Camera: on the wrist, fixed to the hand. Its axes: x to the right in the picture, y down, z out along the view.
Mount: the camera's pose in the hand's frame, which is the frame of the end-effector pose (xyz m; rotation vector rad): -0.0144 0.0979 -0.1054 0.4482 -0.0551 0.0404
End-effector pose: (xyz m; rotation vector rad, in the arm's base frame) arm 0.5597 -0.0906 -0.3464 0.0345 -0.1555 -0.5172
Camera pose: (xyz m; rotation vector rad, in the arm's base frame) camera 0.6118 0.0009 -0.4454 0.4538 -0.3232 -0.4350
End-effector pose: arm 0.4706 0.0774 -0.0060 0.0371 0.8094 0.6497
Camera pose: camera 0.3399 0.1263 -0.0438 0.4775 0.8896 0.4924
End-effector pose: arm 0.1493 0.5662 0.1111 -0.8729 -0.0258 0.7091
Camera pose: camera 0.1150 0.5272 -0.0238 -0.4256 0.0989 0.7396
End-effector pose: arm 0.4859 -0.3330 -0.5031 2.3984 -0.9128 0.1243
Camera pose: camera 0.4241 -0.3275 -0.3725 2.8046 -1.0480 0.3081
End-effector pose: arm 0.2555 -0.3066 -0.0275 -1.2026 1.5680 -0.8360
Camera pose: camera 0.1263 -0.2686 -0.0800 -0.8584 1.2670 -1.0509
